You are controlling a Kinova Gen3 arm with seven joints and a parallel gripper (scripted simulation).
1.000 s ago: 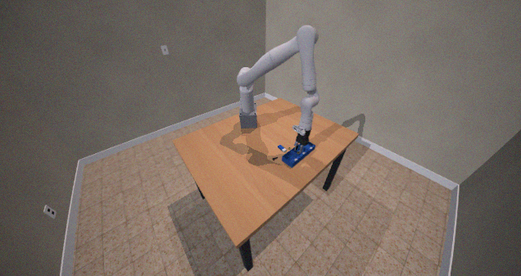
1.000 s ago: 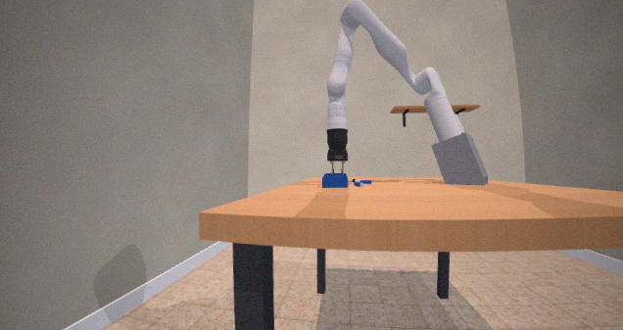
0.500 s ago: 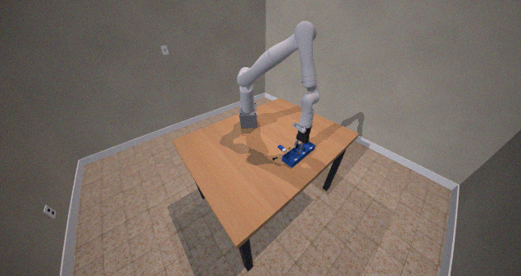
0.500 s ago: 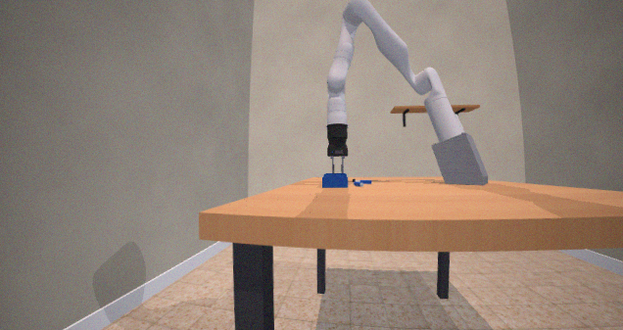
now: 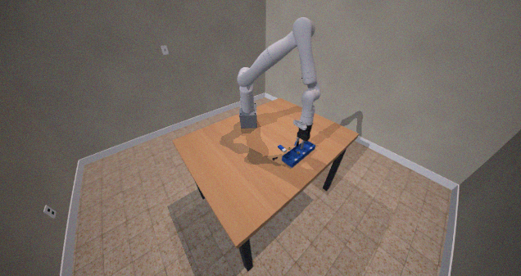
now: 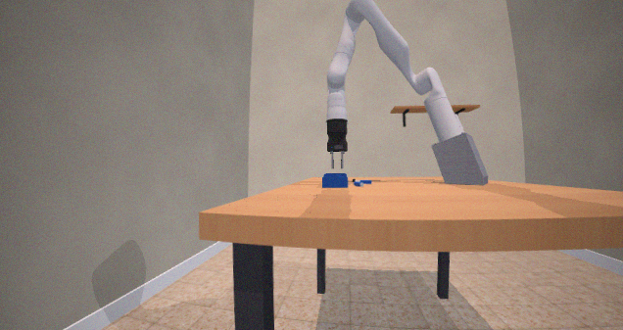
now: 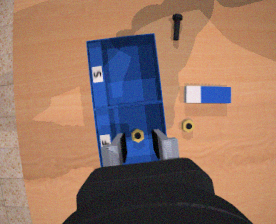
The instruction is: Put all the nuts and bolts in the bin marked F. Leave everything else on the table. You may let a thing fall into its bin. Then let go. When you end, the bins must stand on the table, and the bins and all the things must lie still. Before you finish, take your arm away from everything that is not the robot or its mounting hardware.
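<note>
My gripper is now 10 mm short of the blue two-compartment bin and 60 mm above it. Also, from my hand: black bolt 90 mm behind, 140 mm to the right, 70 mm below.
</note>
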